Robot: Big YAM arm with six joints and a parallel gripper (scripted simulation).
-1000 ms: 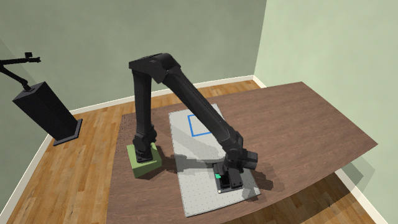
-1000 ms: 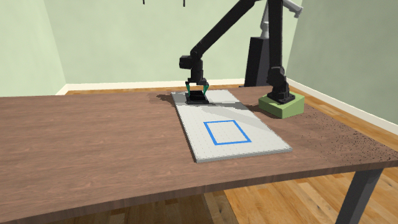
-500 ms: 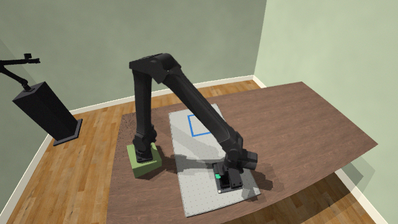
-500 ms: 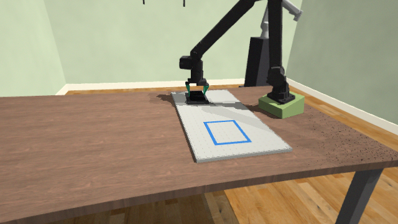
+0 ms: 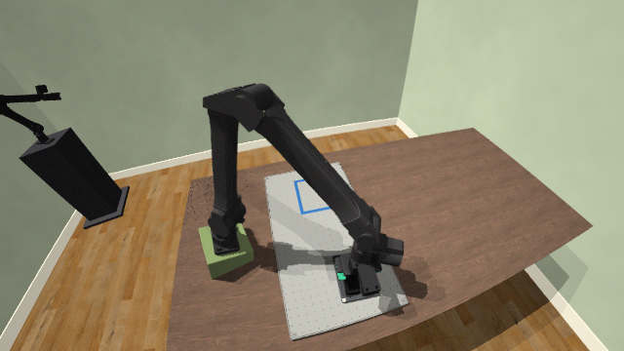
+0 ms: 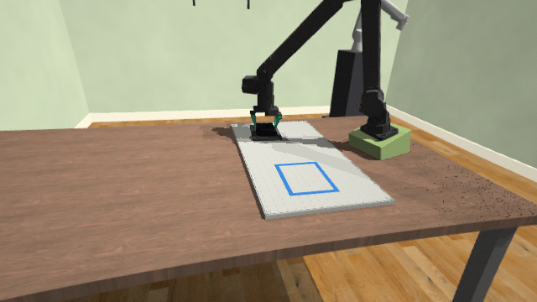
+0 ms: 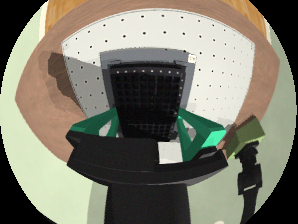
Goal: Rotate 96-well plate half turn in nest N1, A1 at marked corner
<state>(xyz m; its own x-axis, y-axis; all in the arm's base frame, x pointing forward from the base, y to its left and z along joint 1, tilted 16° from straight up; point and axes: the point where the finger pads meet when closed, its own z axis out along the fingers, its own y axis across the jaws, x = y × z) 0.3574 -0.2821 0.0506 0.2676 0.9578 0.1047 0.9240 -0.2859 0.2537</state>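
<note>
Now: the black 96-well plate right at my hand. Also, from my hand: white corner mark: 70 mm behind, 60 mm to the right, 10 mm below; then dark plate nest N1: 20 mm below.
</note>
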